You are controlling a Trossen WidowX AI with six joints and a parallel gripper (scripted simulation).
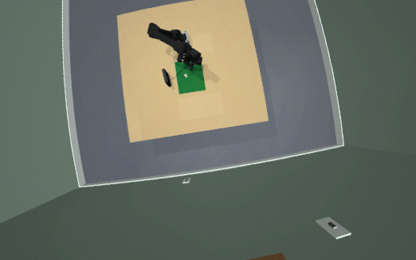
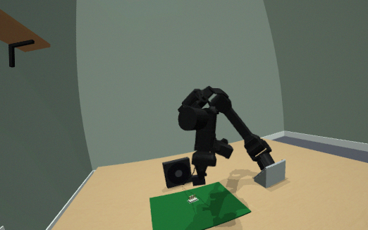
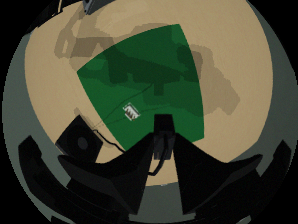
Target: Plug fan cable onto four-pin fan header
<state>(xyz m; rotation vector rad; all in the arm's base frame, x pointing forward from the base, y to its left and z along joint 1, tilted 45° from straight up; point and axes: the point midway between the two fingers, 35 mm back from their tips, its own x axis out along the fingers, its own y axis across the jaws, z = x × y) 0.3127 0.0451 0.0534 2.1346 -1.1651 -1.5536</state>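
The dark fan plug is 10 mm ahead of my gripper tip. Round my gripper tip: pale four-pin header: 10 mm ahead, 70 mm to the right, 120 mm below; green board: 20 mm ahead, 30 mm to the right, 140 mm below; black fan: 10 mm ahead, 220 mm to the right, 70 mm below.
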